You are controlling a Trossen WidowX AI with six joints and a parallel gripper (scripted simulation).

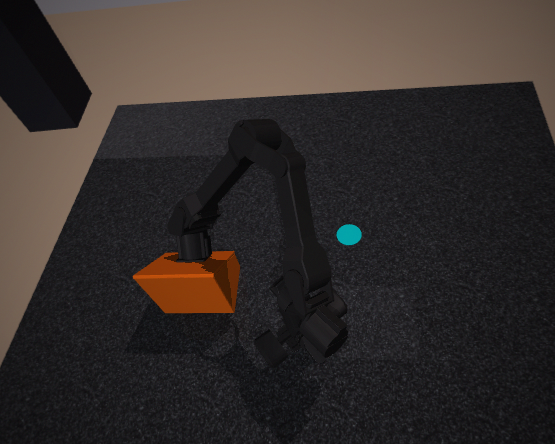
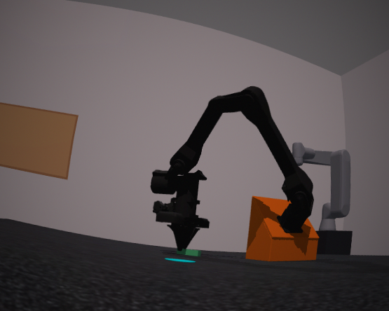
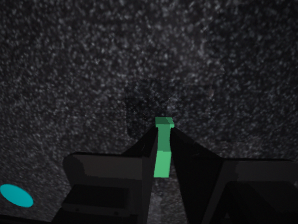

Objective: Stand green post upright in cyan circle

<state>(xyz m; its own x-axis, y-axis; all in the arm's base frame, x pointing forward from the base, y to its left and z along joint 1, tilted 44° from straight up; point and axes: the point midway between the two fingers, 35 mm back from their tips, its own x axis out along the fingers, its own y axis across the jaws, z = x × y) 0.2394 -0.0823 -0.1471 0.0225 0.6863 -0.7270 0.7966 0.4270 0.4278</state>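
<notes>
Right now the cyan circle is 260 mm to the left of my gripper tip, 100 mm ahead of it and 10 mm below it. The rest, counted from my gripper tip: green post (20 mm to the left, 10 mm behind).
</notes>
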